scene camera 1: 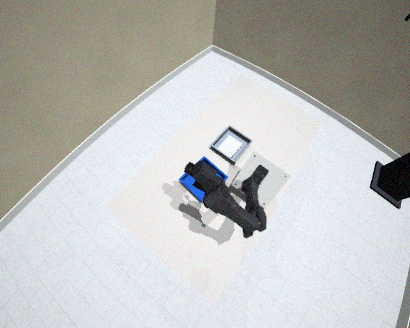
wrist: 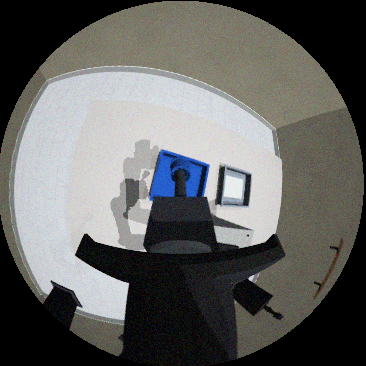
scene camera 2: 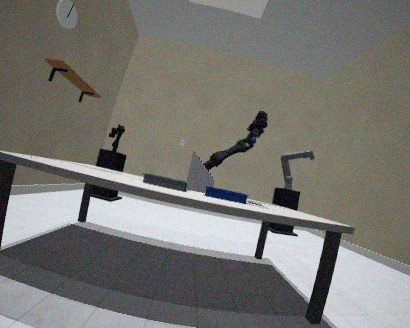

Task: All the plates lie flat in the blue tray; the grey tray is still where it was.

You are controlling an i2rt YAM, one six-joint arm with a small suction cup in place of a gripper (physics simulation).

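Frame: origin at the arm's base, x ahead, y left, z up, level; centimetres.
Seen in the pictures: hand at its tool point: [wrist: 180, 165] [scene camera 2: 253, 141]; arm's base at its link origin: [scene camera 1: 254, 180] [scene camera 2: 204, 168].
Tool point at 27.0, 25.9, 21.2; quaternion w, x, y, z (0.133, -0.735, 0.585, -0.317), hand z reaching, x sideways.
Note:
Offsets run from my tool point to a thing's top centre, as dx, dy, dz.
A white square plate @[+1.7, -44.8, -35.9] [scene camera 1: 231, 144] [wrist: 233, 186] lies flat in the grey tray @[+1.6, -47.2, -33.7] [scene camera 1: 221, 155] [scene camera 2: 165, 182] [wrist: 235, 204]; whether others lie under it I cannot tell. The blue tray @[+0.7, -11.8, -33.7] [scene camera 1: 192, 188] [scene camera 2: 226, 194] [wrist: 165, 185] stands beside the grey one. The visible part of its floor is bare blue; the cup hides part of it in the wrist view and the arm covers much of it in scene camera 1. My suction cup [scene camera 2: 254, 140] [wrist: 180, 172], blue at its end, is high above the table with nothing on it. The arm hides it in scene camera 1.
A pale panel [scene camera 1: 272, 182] [scene camera 2: 199, 174] [wrist: 234, 234] with small dark dots is by my arm's base, near both trays. A black arm [scene camera 2: 117, 134] and a grey arm [scene camera 2: 286, 167] stand on black pedestals behind the table. A wooden shelf [scene camera 2: 73, 78] is on the wall.

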